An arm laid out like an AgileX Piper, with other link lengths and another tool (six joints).
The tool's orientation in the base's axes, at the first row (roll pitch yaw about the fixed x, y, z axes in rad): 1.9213, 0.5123, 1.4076
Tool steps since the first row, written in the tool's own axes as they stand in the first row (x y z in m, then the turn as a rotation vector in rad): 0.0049, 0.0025, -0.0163, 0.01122, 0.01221, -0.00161; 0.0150, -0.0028, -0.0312, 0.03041, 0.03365, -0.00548; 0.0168, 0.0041, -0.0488, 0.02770, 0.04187, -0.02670; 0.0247, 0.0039, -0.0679, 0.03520, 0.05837, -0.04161; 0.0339, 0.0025, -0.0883, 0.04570, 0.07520, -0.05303; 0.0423, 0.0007, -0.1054, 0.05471, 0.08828, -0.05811; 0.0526, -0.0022, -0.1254, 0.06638, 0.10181, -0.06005; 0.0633, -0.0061, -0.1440, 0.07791, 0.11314, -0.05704; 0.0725, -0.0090, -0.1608, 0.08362, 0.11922, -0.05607; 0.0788, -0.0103, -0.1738, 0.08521, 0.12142, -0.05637; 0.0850, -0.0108, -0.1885, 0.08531, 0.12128, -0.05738; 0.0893, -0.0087, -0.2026, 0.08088, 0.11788, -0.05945
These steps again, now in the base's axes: -0.0129, 0.0104, 0.0045, 0.00519, 0.01503, 0.00498; -0.0271, 0.0217, -0.0003, 0.01330, 0.04131, 0.01428; -0.0398, 0.0316, 0.0097, -0.00277, 0.04902, 0.02869; -0.0560, 0.0444, 0.0114, -0.00830, 0.06679, 0.04298; -0.0736, 0.0583, 0.0119, -0.01012, 0.08617, 0.05503; -0.0885, 0.0702, 0.0114, -0.00800, 0.10075, 0.06284; -0.1062, 0.0843, 0.0099, -0.00250, 0.11679, 0.06878; -0.1231, 0.0979, 0.0071, 0.00653, 0.13027, 0.07150; -0.1381, 0.1100, 0.0052, 0.01072, 0.13729, 0.07339; -0.1494, 0.1191, 0.0050, 0.01159, 0.13963, 0.07450; -0.1620, 0.1289, 0.0059, 0.01064, 0.13998, 0.07464; -0.1732, 0.1379, 0.0097, 0.00674, 0.13548, 0.07465
